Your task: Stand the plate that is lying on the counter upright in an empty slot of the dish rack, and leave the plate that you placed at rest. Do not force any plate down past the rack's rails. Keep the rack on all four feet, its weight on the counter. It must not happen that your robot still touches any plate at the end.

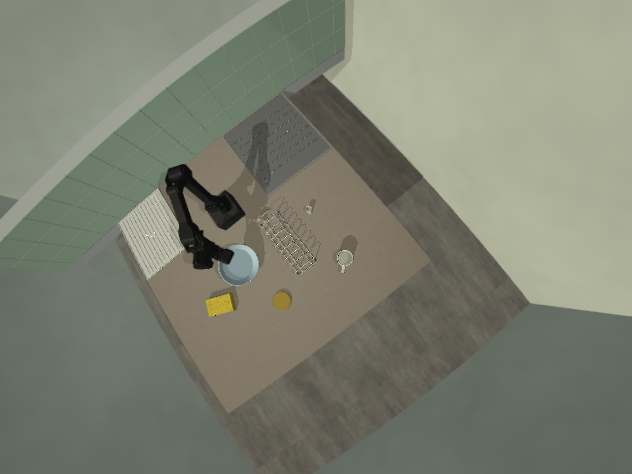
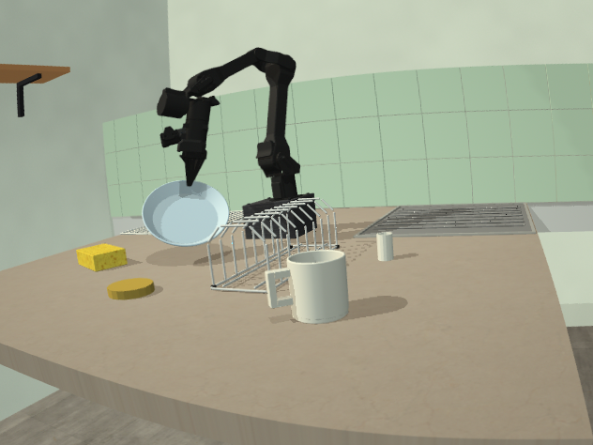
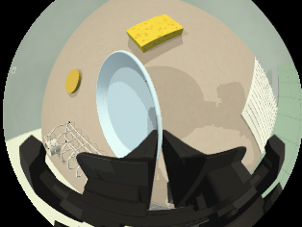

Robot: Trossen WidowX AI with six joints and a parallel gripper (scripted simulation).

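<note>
Right now my hand is 90 mm above the pale blue plate, 60 mm short of it and 30 mm to the right of it. From my hand the other things lie so: white drying mat 410 mm to the right, 380 mm behind, 190 mm below; yellow disc 310 mm ahead, 180 mm below, 130 mm to the left; small white cup 460 mm to the left, 180 mm below, 30 mm behind.
</note>
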